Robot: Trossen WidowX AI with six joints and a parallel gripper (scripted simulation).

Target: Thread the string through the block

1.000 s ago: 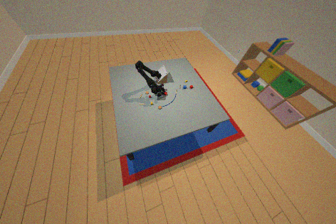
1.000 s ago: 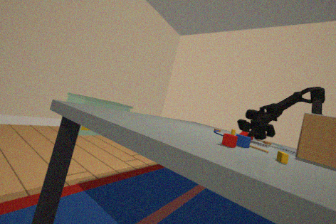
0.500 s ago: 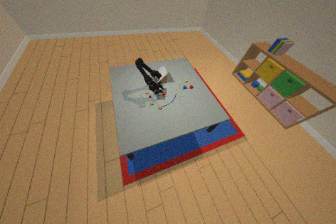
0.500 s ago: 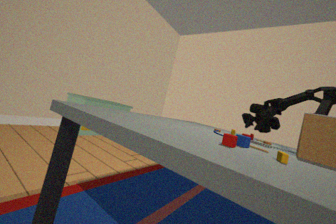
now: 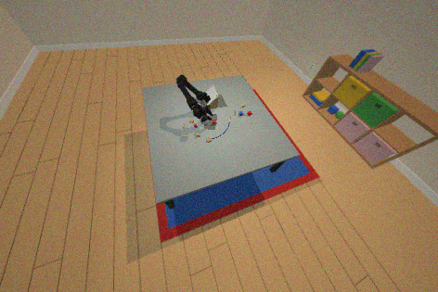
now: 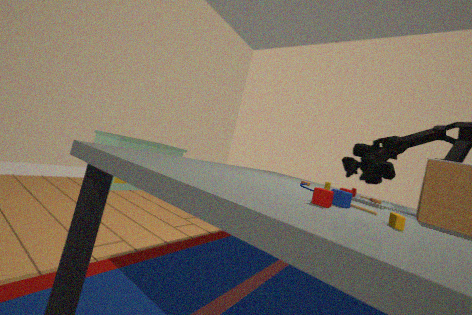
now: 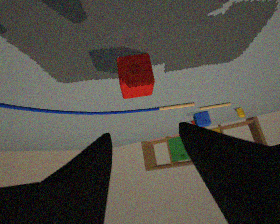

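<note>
Right now my gripper tip is 10 mm short of the red cube, 20 mm to the right of it and 60 mm above it. Also, from my gripper tip: yellow block (130 mm behind, 420 mm to the left, 60 mm below); then round button (190 mm ahead, 100 mm to the right, 70 mm below); then blue cube (30 mm behind, 340 mm to the left, 60 mm below).
</note>
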